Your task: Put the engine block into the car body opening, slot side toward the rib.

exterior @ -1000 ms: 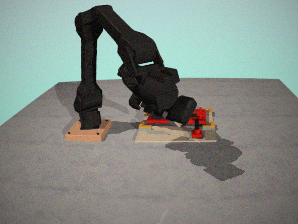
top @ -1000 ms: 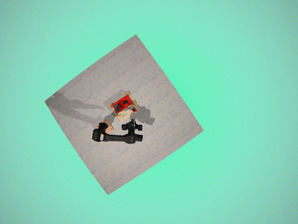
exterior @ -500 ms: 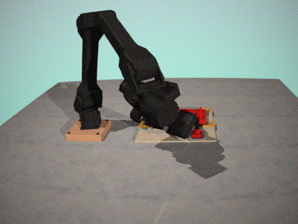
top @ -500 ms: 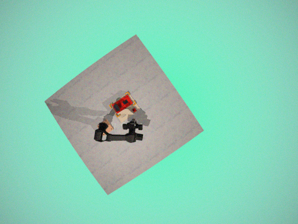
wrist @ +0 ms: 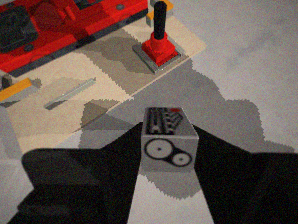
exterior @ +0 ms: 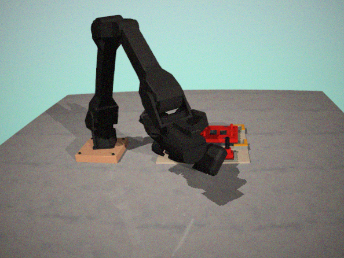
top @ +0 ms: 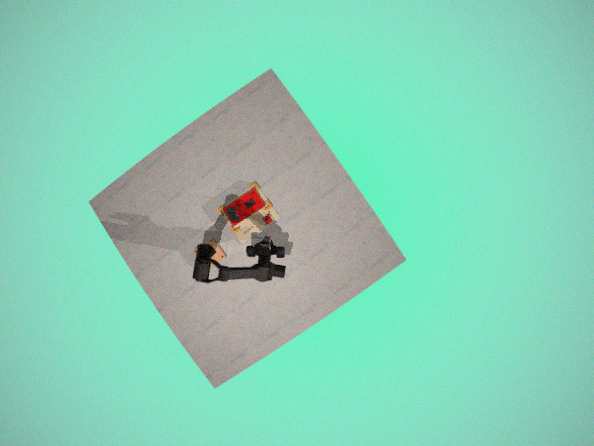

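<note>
The grey engine block lies 1 cm behind my gripper tip and 1 cm above it. From my gripper tip the other things lie so: beige baseplate 3 cm ahead, 18 cm to the left, 1 cm below; black upright peg 7 cm ahead, 8 cm to the left, 1 cm above.
</note>
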